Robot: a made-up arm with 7 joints.
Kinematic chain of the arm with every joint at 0, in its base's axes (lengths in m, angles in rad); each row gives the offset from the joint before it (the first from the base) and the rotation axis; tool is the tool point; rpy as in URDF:
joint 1: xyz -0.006 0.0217 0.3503 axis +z
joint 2: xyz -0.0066 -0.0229 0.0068 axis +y
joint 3: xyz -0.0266 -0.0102 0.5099 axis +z
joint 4: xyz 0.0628 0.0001 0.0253 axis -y
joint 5: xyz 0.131 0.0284 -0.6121 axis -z
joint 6: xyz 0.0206 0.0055 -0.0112 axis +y
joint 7: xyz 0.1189 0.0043 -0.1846 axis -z
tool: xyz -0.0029 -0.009 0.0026 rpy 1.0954 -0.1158 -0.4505
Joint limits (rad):
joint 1: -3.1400..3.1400
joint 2: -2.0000..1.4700
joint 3: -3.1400..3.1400
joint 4: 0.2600..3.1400
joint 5: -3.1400..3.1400
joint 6: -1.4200..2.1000
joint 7: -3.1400..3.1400
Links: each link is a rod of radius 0.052 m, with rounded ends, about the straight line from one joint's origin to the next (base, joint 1, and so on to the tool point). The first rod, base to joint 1, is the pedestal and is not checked.
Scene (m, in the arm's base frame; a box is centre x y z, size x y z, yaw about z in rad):
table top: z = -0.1
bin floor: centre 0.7 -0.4 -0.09 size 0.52 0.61 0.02 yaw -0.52
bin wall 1: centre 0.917 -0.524 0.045 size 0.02 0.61 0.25 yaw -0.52
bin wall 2: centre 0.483 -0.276 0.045 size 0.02 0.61 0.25 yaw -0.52
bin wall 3: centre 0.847 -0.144 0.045 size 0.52 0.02 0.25 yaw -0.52
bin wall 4: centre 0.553 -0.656 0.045 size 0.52 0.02 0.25 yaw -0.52
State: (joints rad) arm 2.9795 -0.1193 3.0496 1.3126 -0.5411 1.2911 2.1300
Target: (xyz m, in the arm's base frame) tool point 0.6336 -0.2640 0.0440
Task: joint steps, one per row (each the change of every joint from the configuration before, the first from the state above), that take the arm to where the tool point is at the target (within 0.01 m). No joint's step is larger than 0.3 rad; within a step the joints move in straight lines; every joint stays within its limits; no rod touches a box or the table.
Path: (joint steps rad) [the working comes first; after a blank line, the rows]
Joints at the target: 2.8687 -0.5934 2.9801 0.9962 -0.5340 1.2813 2.1334
Straight joint move there: clear.

1: -0.0554 -0.2371 -0.0348 -0.1582 0.0036 -0.0049 0.0017
2: -0.0554 -0.2370 -0.0347 -0.1582 0.0035 -0.0049 0.0017

